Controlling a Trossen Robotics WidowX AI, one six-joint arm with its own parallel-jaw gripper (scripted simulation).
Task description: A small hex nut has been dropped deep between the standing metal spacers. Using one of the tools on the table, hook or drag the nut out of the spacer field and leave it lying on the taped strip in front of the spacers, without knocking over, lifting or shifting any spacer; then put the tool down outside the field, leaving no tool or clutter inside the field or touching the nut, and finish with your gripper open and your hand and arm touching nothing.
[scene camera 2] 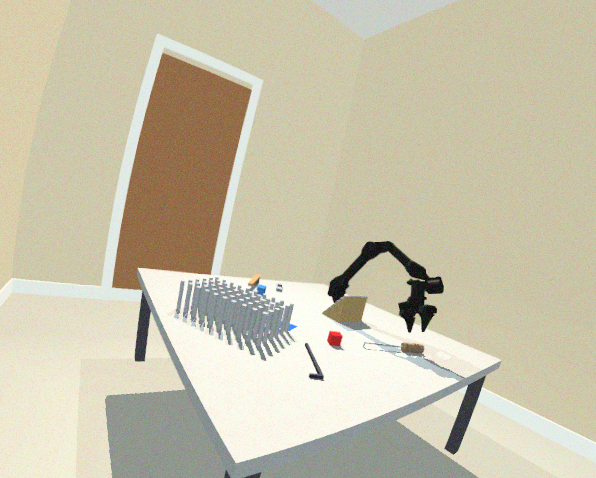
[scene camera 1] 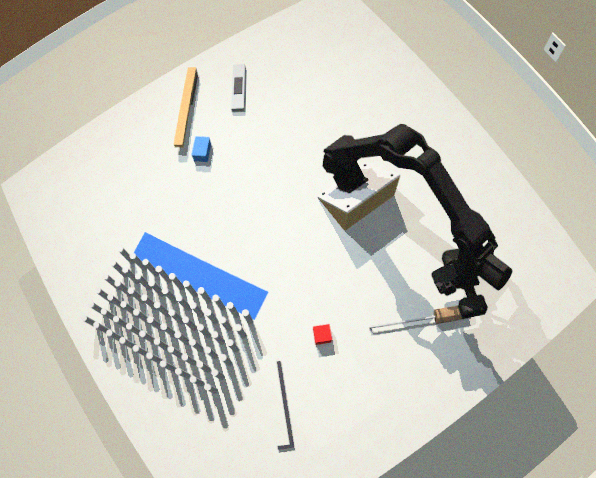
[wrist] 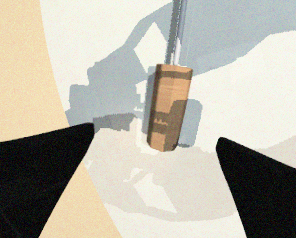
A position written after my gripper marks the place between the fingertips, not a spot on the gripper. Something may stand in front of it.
my gripper: scene camera 2 416,332; scene camera 1 458,303; wrist 156,136
